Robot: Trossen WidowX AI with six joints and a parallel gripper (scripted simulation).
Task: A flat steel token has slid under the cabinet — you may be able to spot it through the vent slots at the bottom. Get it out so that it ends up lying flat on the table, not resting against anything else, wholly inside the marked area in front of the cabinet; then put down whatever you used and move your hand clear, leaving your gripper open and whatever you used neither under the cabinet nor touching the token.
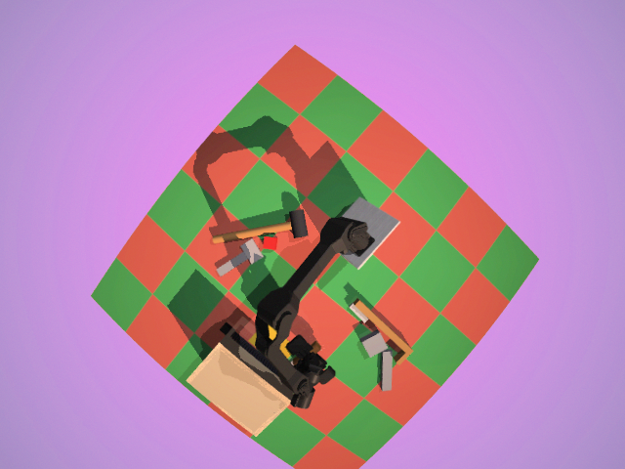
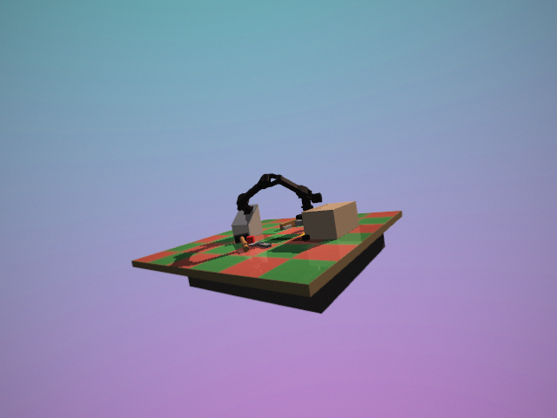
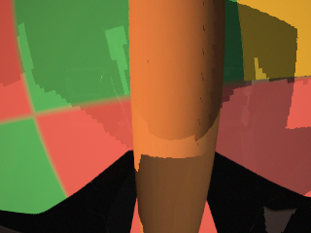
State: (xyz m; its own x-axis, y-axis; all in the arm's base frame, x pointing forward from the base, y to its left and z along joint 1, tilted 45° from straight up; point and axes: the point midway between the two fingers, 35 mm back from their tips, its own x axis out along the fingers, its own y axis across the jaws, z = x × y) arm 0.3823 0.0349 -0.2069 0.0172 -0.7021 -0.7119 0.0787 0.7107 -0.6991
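Now: gripper tip 210 mm past the pale bar and 20 mm to the right of it. From my gripper tip the other things lie so: grey block (170 mm behind, 140 mm to the left, 10 mm above); then grey bar (130 mm behind, 260 mm to the left); then grey token (220 mm ahead, 80 mm to the right).
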